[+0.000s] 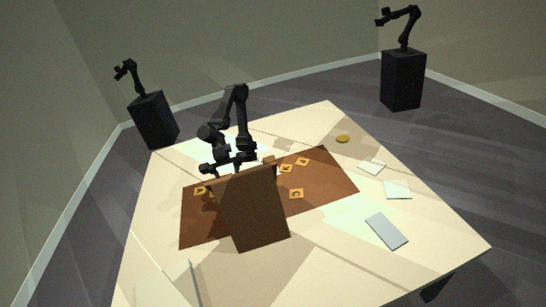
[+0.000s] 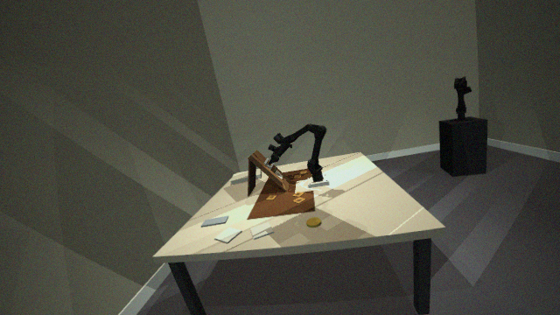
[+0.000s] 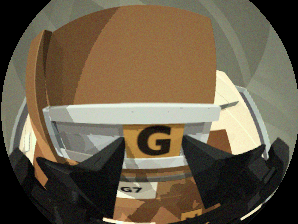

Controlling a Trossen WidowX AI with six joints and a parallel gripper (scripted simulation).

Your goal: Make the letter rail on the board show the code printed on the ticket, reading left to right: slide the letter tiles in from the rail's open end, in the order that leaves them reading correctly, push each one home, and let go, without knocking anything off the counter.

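My gripper tip is 9 cm above the white ticket, 6 cm past it and 2 cm to the right of it. Round my gripper tip: brown mat (18 cm below, 16 cm behind, 8 cm to the left); then orange tile marked 7 (18 cm below, 16 cm behind, 14 cm to the right); then orange tile marked g (right at my gripper tip).
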